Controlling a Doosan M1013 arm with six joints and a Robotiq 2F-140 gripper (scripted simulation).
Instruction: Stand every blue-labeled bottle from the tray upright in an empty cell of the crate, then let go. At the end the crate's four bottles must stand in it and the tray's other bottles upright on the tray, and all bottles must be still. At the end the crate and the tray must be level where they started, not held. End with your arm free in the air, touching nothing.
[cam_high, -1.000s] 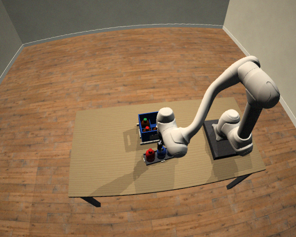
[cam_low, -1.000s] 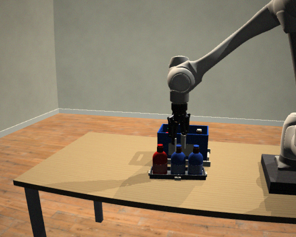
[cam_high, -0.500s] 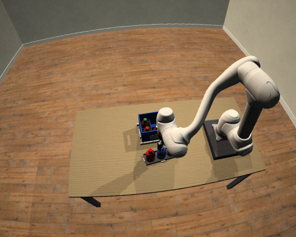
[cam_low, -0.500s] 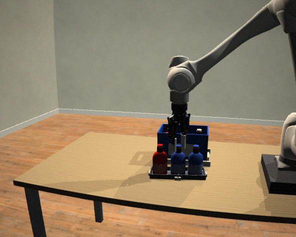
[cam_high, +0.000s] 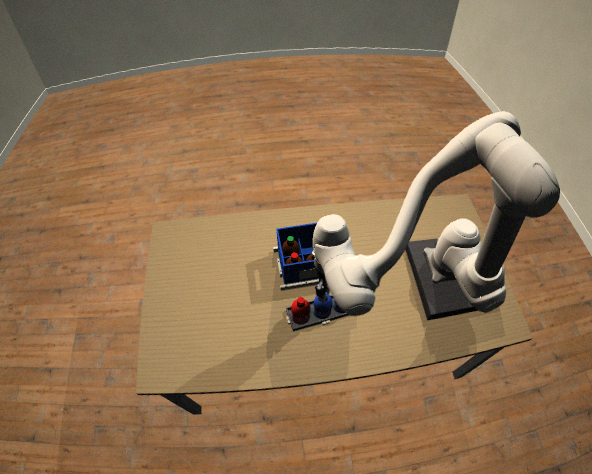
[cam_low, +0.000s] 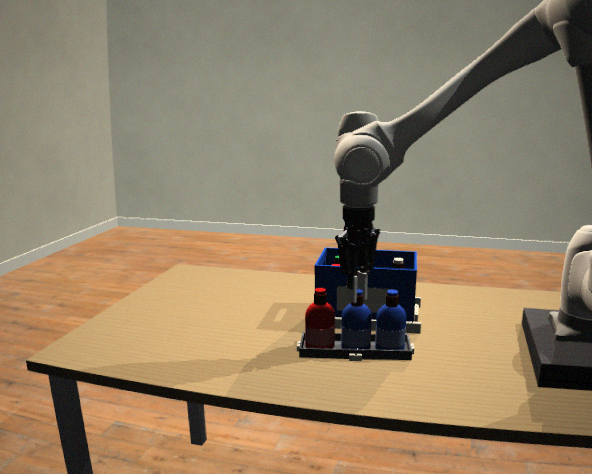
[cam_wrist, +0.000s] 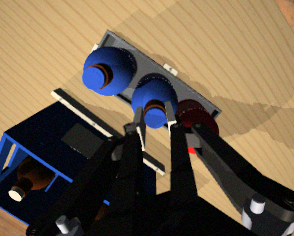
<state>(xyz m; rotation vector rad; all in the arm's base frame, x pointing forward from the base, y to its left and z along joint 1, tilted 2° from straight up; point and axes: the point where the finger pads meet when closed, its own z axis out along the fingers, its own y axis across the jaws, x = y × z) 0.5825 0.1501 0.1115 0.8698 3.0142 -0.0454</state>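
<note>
Right now the red-labeled bottle is 90 mm below my hand, 90 mm ahead of it and 20 mm to the left of it. The rest, counted from my hand: dark tray: 160 mm below; then blue crate: 230 mm to the right, 90 mm below, 20 mm ahead.
</note>
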